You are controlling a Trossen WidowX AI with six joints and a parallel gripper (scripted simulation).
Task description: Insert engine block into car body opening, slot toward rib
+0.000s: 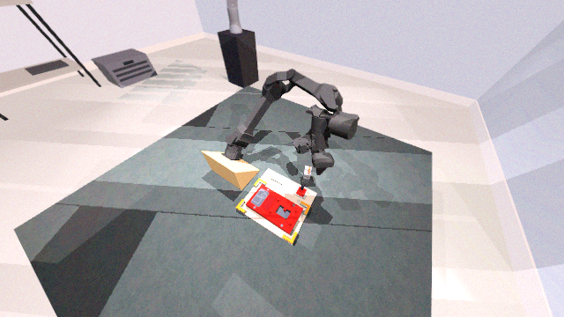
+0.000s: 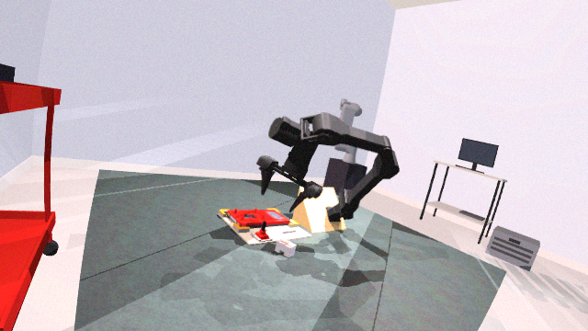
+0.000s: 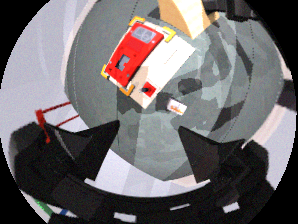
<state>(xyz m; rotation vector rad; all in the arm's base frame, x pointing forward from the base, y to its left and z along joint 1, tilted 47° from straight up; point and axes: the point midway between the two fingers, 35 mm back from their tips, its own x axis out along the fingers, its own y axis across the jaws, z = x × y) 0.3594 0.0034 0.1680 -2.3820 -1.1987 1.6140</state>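
The engine block lies 30 mm behind my gripper tip, 40 mm to the left of it and 130 mm below it.
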